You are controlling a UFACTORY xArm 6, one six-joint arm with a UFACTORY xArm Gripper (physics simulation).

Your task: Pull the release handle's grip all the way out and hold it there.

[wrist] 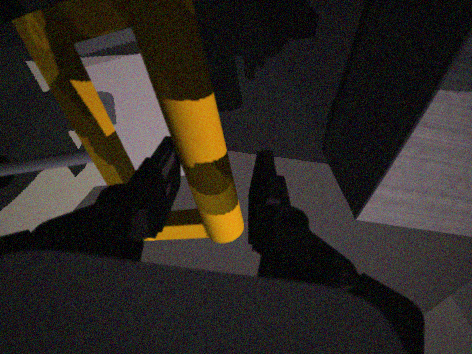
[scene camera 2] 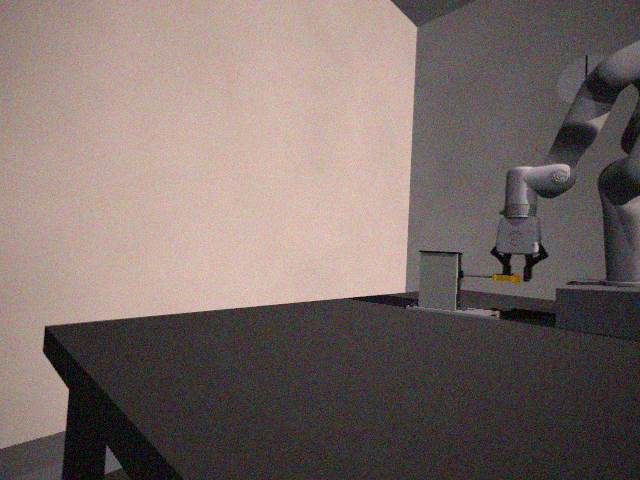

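Note:
The release handle's yellow grip (scene camera 2: 504,277) (wrist: 197,125) is a frame with a thick round bar. It stands out from the upright grey-green housing (scene camera 2: 438,281) on a thin grey rod (scene camera 2: 478,276) (wrist: 45,164), with a clear length of rod showing between them. My gripper (scene camera 2: 516,277) (wrist: 217,166) points down and is shut on the grip, its thick bar between the two black fingers. In the wrist view the bar lies close to the left finger, and a narrow gap shows beside the right finger. The finger contact is partly hidden in shadow.
The housing stands on a light base plate (scene camera 2: 480,313) at the far side of the dark table (scene camera 2: 310,387). The robot's grey pedestal (scene camera 2: 594,312) is to the right of the plate. A pale wall (scene camera 2: 206,155) rises behind the table.

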